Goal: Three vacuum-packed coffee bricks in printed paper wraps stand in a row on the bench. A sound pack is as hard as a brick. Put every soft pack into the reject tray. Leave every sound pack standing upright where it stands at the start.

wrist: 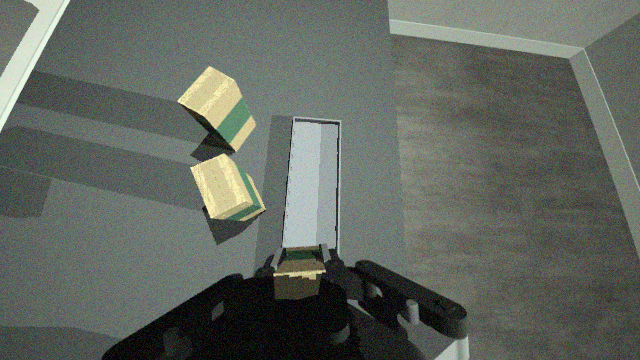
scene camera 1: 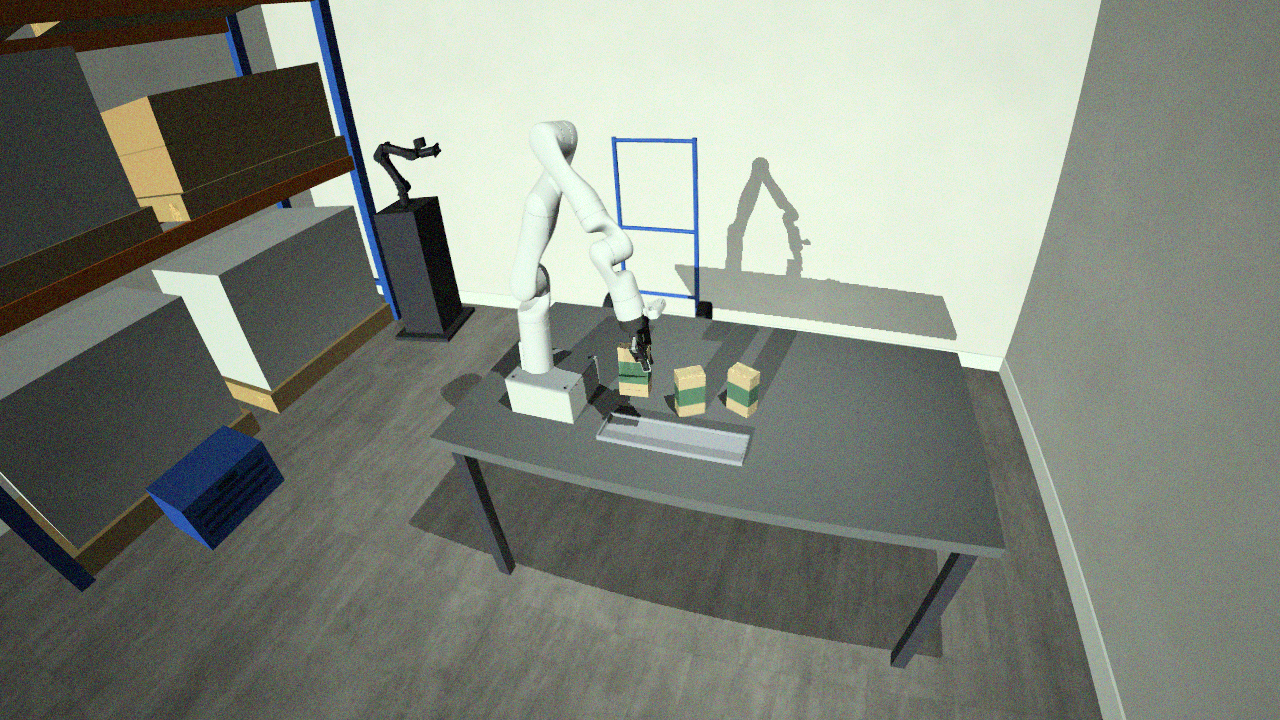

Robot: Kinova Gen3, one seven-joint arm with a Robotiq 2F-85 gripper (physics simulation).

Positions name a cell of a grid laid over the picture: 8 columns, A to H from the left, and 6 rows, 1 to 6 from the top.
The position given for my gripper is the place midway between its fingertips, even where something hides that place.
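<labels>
I can see my gripper in the wrist view (D5), and scene camera 1 (E4) shows the gripper too.
</labels>
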